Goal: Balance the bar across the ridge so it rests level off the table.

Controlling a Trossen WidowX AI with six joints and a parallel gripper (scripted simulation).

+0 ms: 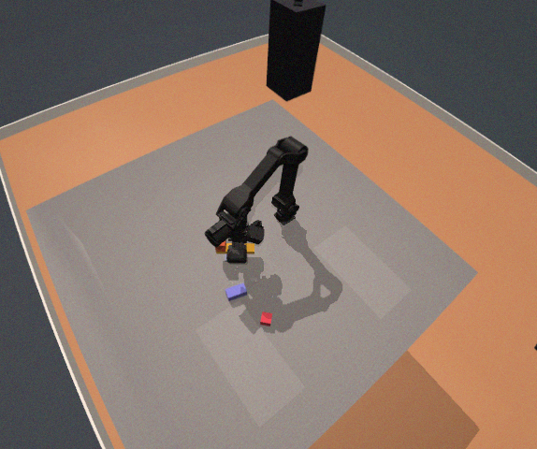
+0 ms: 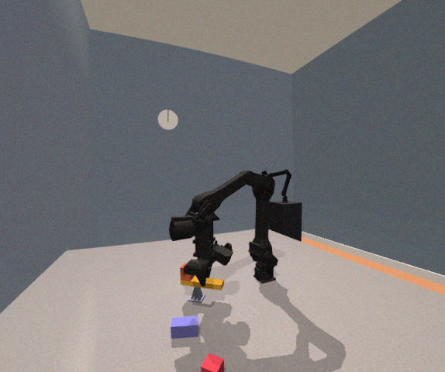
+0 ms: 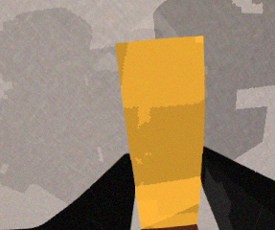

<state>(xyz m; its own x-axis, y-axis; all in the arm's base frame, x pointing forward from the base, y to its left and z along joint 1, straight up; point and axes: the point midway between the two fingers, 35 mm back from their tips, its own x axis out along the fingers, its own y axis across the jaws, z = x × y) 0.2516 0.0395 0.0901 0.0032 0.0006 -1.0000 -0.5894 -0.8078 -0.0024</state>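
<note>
My gripper tip is now 20 mm short of the ridge, 20 mm to the left of it and 10 mm above it. The rest, counted from my gripper tip: red cube 60 mm ahead, 250 mm to the left, 40 mm below; bar 30 mm ahead, 20 mm to the right, 20 mm above; purple block 90 mm ahead, 120 mm to the left, 40 mm below.
</note>
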